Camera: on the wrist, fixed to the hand. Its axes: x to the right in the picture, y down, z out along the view.
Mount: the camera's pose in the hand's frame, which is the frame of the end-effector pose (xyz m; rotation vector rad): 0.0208 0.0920 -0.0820 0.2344 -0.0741 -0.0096
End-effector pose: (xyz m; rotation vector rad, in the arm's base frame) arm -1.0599 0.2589 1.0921 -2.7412 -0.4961 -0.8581
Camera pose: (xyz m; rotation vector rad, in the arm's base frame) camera -1.0504 0.1543 1.1598 -2.5642 -0.5846 -0.6563
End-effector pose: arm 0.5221 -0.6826 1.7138 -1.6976 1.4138 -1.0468
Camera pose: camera 0.4104 -0.7199 1.6721 -1.5578 1.1875 -1.0974
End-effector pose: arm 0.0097 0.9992 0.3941 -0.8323 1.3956 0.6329
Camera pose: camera -0.1104 0.9841 0.3630 -0.6226 1.3672 0.4770
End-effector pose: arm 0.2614 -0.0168 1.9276 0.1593 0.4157 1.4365
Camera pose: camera 0.1475 0.0048 1.8809 0.3978 0.5226 1.3655
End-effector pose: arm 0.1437 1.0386 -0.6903 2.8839 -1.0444 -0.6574
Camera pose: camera 0.1336 0.9432 -0.6102 -2.6514 1.0255 0.5939
